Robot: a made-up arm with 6 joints.
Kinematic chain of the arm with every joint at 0, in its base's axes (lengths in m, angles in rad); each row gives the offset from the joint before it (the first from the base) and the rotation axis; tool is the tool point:
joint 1: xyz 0 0 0.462 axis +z
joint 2: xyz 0 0 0 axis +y
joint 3: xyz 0 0 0.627 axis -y
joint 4: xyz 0 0 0 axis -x
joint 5: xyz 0.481 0 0 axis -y
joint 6: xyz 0 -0.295 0 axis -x
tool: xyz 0 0 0
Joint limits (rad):
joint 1: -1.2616..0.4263
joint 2: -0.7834..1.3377
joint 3: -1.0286..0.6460
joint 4: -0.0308..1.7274
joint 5: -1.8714..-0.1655
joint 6: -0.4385..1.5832
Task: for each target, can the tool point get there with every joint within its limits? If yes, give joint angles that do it. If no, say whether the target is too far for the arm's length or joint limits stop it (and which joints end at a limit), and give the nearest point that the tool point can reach.
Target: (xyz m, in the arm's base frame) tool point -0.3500 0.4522 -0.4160
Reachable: no: joint limits stop it (at a limit: joint 1, joint 2, joint 3, joint 4) | nearest point 0.4093 0.2364 0.0621 | short by 0.923 m
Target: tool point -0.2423 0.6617 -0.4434
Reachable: no: joint limits stop it (at a limit: joint 1, joint 2, joint 3, joint 4) | nearest point 0.4093 0.2364 0.0621 | short by 0.928 m
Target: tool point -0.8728 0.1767 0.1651
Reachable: no: joint limits stop it (at a limit: joint 1, joint 2, joint 3, joint 4) | nearest point -0.2017 -0.3375 0.2767 | short by 0.853 m
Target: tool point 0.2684 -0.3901 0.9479
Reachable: yes | joints -0.3181 -0.1443 -0.5693 0.2396 -1.7403 1.2473
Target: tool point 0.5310 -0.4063 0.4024
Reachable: yes | joints -0.4545 0.7806 -0.8908 1.1073 -0.5981 1.4002
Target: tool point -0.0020 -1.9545 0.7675
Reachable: no: too far | nearest point 0.1585 -1.1152 0.6443 | short by 0.863 m
